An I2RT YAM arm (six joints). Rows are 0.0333 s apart.
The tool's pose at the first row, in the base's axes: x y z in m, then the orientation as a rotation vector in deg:
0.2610, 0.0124, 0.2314, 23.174, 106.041, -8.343
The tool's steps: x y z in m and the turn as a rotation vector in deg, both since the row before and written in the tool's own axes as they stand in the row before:
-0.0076, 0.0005, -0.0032, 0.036, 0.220, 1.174
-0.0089, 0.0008, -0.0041, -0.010, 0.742, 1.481
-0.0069, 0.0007, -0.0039, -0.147, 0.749, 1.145
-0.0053, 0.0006, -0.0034, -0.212, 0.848, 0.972
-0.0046, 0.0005, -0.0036, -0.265, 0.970, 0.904
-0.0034, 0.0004, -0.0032, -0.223, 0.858, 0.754
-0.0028, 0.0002, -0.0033, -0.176, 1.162, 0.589
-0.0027, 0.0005, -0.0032, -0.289, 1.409, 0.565
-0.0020, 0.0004, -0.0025, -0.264, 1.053, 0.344
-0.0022, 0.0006, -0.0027, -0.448, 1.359, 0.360
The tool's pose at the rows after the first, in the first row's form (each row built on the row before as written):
0.2603, 0.0123, 0.2396, 24.309, 105.987, -7.537
0.2592, 0.0123, 0.2494, 25.766, 106.362, -6.377
0.2578, 0.0124, 0.2572, 26.820, 106.811, -5.309
0.2564, 0.0125, 0.2634, 27.682, 107.389, -4.270
0.2546, 0.0126, 0.2690, 28.459, 108.093, -3.193
0.2529, 0.0128, 0.2734, 29.112, 108.722, -2.277
0.2509, 0.0129, 0.2772, 29.674, 109.690, -1.433
0.2491, 0.0132, 0.2810, 30.162, 110.892, -0.427
0.2477, 0.0135, 0.2839, 30.419, 111.803, 0.327
0.2463, 0.0139, 0.2871, 30.596, 112.987, 1.358

